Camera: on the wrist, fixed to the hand. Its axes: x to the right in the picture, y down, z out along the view.
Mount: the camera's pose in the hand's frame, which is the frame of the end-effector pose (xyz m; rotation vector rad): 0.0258 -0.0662 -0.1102 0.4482 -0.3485 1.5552
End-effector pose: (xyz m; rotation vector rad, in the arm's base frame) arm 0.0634 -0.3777 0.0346 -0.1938 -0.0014 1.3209
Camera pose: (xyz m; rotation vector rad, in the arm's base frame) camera 0.1458 -0.3838 -0.0672 0.5543 0.1809 2.8307
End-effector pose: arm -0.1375 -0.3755 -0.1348 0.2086 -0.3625 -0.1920
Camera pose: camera -0.0829 -0.4264 -0.2426 0.2811 -0.8161 1.4142
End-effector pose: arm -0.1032 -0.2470 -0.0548 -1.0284 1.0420 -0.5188
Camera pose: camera -0.1827 -0.3460 -0.0221 0.2506 1.0298 0.6695
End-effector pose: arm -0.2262 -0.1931 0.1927 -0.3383 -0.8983 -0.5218
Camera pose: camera -0.1785 -0.3088 0.1535 -0.6032 -0.7962 1.1810
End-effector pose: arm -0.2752 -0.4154 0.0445 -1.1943 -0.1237 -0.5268
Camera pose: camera -0.3025 -0.5413 0.0688 -0.6318 0.3712 1.0272
